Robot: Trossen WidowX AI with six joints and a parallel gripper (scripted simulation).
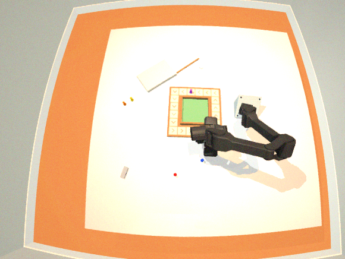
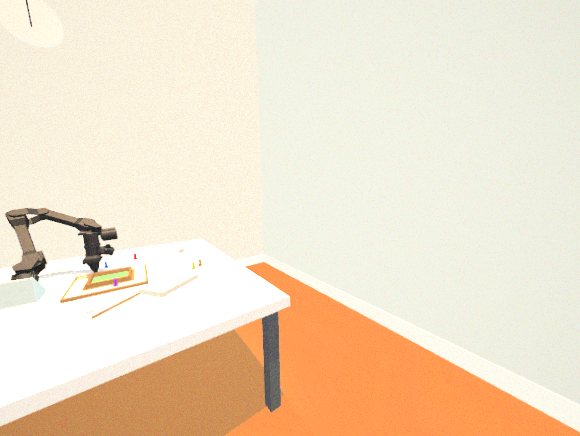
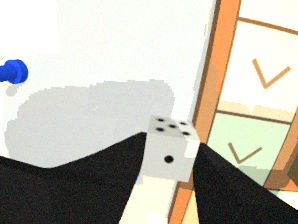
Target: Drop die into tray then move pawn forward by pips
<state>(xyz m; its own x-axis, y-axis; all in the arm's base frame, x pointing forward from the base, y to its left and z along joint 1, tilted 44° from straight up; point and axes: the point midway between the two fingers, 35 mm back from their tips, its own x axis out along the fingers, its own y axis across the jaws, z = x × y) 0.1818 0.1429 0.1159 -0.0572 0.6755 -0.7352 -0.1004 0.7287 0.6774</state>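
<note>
Now: gripper tip right at the white die. From my gripper tip the other things lie so: red pawn: 140 mm ahead, 200 mm to the left; then green dice tray: 80 mm ahead, 150 mm to the right, 10 mm below; then blue pawn: 20 mm ahead, 110 mm to the left.
</note>
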